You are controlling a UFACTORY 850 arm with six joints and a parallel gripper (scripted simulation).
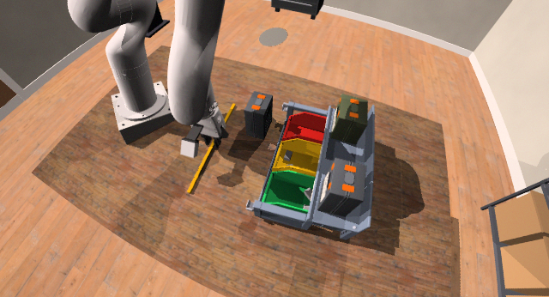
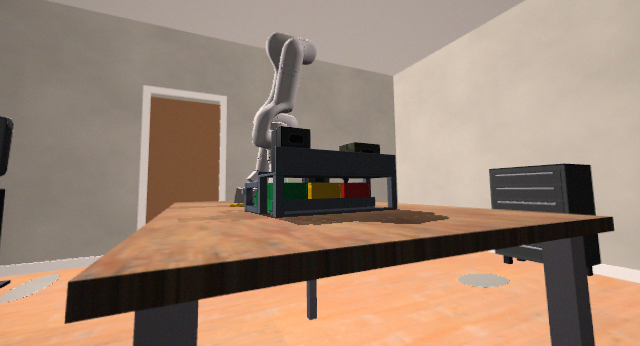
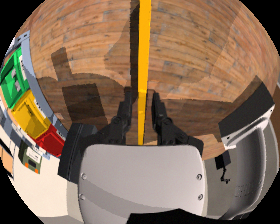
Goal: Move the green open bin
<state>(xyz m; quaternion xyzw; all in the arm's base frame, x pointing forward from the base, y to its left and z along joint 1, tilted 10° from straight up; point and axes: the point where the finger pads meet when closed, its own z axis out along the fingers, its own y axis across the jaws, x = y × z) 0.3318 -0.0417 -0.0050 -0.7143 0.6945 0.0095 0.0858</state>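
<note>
My hand is 20 mm above the yellow bar. The rest, counted from my hand: red bin (300 mm ahead, 120 mm to the left, 20 mm above); yellow bin (310 mm ahead, 20 mm above, 10 mm to the left); green bin (310 mm ahead, 100 mm to the right, 20 mm above).
</note>
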